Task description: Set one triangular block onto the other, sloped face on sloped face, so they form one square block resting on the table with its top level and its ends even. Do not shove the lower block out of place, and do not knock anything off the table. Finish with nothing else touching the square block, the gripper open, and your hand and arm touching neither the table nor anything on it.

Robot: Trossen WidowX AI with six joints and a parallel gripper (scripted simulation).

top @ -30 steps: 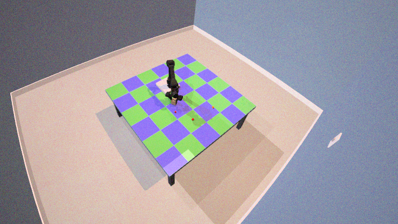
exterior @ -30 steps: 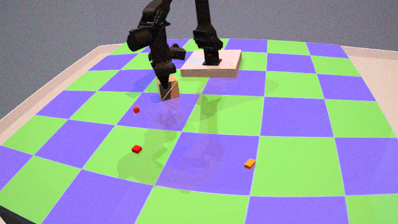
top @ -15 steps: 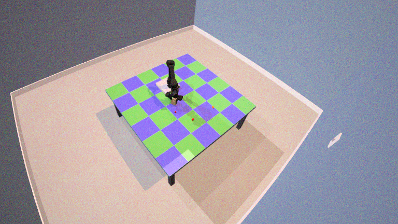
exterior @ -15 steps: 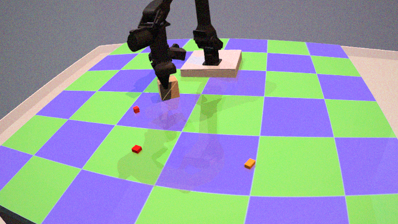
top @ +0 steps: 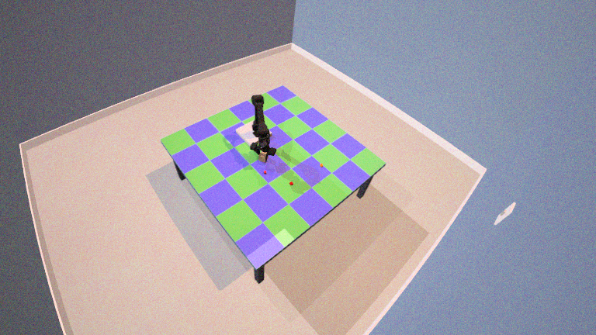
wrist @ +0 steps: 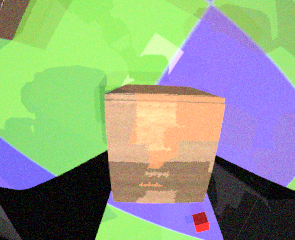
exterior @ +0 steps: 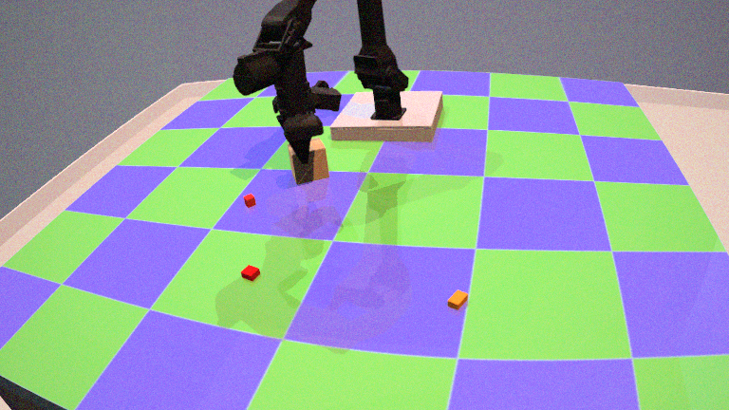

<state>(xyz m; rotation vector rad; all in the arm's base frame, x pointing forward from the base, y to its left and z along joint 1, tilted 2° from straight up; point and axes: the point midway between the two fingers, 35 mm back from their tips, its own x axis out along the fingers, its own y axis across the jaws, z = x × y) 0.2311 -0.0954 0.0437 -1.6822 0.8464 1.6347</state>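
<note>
My gripper tip is 1 cm below the triangular block. Also, from my gripper tip: small orange block 29 cm ahead, 34 cm to the left, 3 cm below.
</note>
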